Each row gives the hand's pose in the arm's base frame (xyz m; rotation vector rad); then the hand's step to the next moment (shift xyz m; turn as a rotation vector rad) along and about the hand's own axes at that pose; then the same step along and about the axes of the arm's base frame.
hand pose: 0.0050 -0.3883 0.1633 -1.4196 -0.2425 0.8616
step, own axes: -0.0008 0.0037 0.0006 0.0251 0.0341 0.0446
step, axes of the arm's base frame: -0.0023 -0.0004 -0.0030 -0.0234 0.0472 -0.0317
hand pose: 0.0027 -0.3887 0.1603 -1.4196 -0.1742 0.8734
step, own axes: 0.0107 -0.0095 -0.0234 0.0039 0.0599 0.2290
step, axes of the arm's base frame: 0.0252 -0.0108 -0.0001 -0.1579 0.1760 -0.0108
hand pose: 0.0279 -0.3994 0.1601 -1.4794 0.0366 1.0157
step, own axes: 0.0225 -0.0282 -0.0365 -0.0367 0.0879 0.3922
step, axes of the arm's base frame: 0.0499 -0.0116 0.0028 -0.2884 0.2817 0.0186
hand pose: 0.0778 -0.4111 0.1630 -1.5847 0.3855 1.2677
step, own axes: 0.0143 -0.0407 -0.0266 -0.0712 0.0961 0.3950
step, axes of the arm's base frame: 0.0503 -0.0005 0.0062 -0.3096 0.2693 0.0443
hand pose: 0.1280 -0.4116 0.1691 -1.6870 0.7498 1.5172
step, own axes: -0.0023 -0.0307 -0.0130 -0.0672 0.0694 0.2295
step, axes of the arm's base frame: 0.0321 0.0063 0.0069 -0.1944 0.1475 0.0495
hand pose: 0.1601 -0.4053 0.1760 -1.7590 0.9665 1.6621
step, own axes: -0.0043 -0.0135 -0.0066 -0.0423 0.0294 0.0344
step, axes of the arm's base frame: 0.0148 0.0036 0.0037 -0.0438 0.0152 0.0411
